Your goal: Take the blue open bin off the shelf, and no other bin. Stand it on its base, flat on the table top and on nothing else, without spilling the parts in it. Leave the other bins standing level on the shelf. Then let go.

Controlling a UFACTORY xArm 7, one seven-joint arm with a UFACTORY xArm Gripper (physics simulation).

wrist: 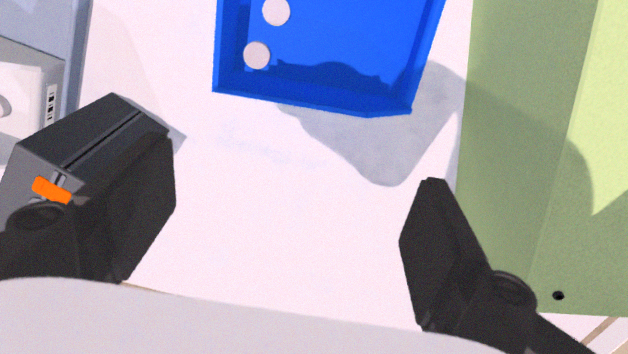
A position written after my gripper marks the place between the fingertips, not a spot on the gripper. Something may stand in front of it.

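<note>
There is a blue open bin [368,66] that I can see, and with it I see my own gripper [293,190].
</note>
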